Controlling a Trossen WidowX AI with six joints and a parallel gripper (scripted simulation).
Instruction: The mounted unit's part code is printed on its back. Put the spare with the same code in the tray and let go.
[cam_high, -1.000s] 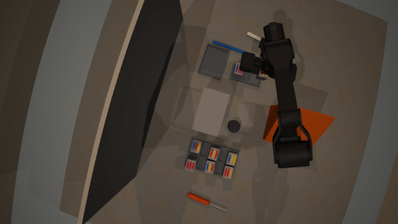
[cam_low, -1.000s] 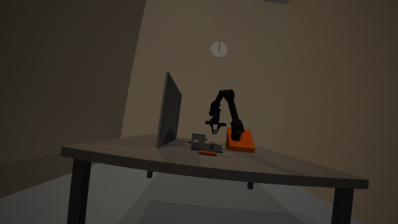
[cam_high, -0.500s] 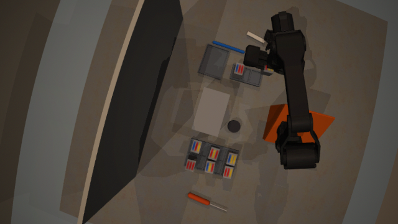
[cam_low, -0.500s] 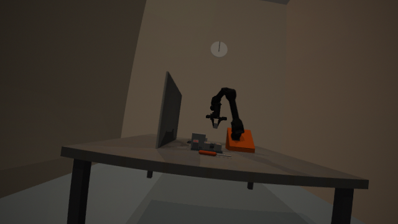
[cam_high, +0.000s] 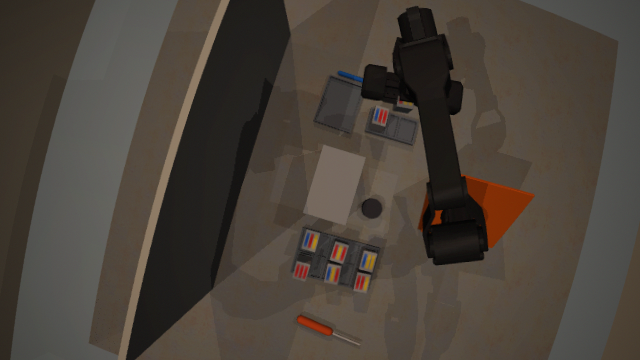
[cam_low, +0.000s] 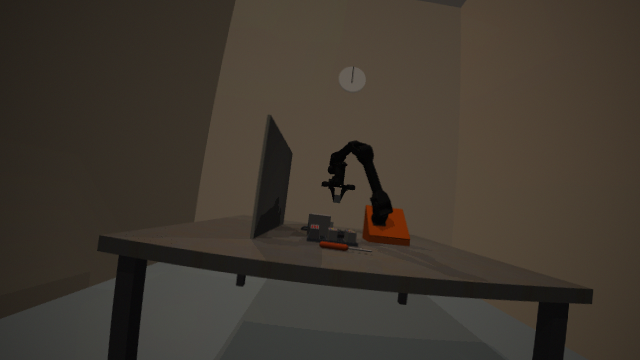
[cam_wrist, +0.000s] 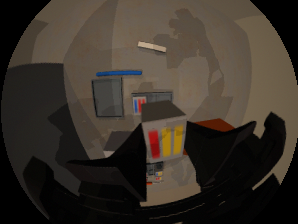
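Now: the grey tray 130 mm ahead of my gripper tip, 10 mm to the right of it and 180 mm below it. Also, from my gripper tip: blue pen 80 mm ahead, 80 mm to the right, 170 mm below; then spare 20 mm above; then tall dark panel 330 mm ahead, 180 mm to the left, 50 mm above.
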